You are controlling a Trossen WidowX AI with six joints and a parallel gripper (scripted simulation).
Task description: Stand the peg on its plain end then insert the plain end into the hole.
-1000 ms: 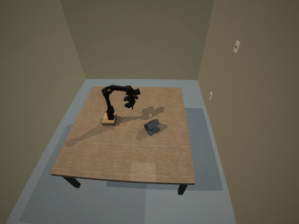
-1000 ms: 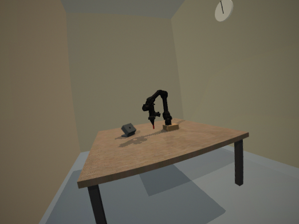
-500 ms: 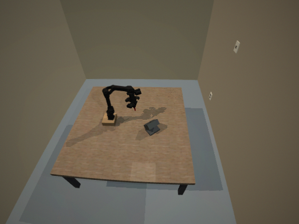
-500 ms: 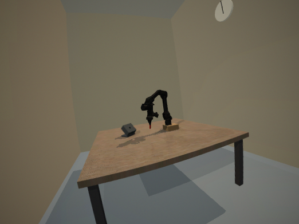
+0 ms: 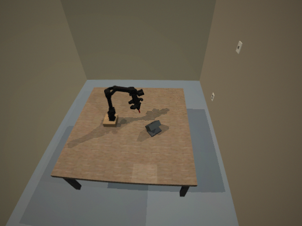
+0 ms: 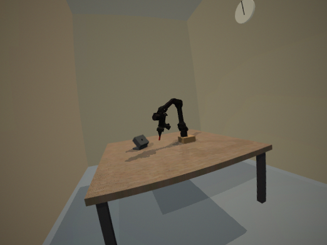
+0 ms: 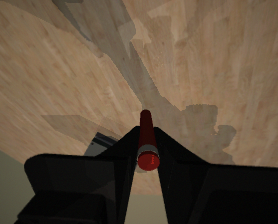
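The dark grey sloped panel is 18 cm ahead of my gripper tip, 16 cm to the right of it and 5 cm below it. The rest, counted from my gripper tip: red peg: 2 cm above.
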